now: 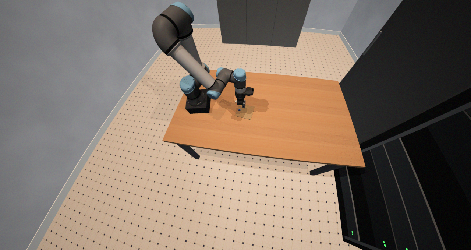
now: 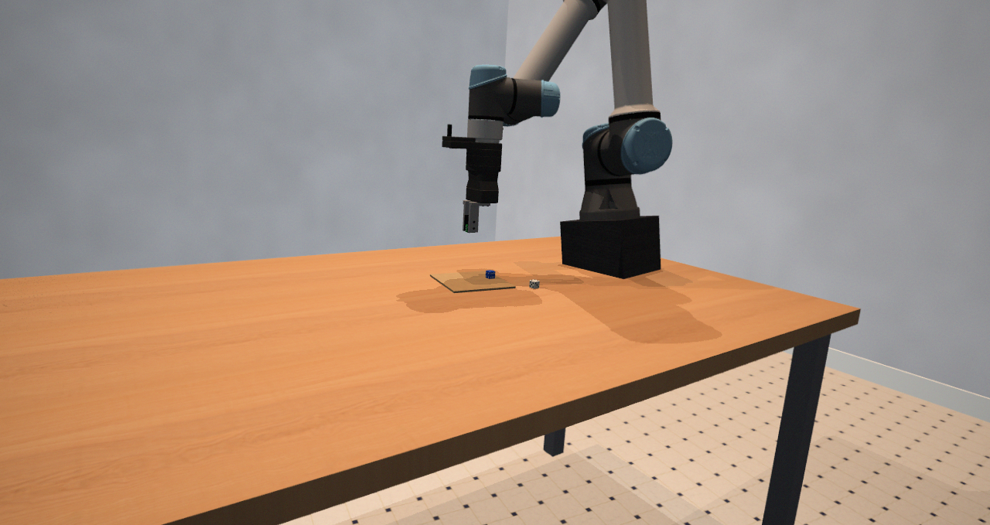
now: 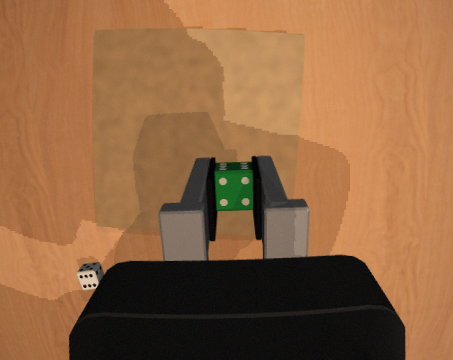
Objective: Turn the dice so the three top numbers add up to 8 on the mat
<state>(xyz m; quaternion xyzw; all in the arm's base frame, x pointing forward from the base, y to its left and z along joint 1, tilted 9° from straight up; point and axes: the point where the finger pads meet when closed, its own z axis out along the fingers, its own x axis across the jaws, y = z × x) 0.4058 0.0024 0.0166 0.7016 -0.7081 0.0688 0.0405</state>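
The mat is 120 mm below my hand, 30 mm to the left of it and 10 mm ahead of it. Also, from my hand: white die (120 mm below, 110 mm to the left, 100 mm behind); then green die (10 mm below); then blue die (110 mm below, 40 mm behind, 20 mm to the left).
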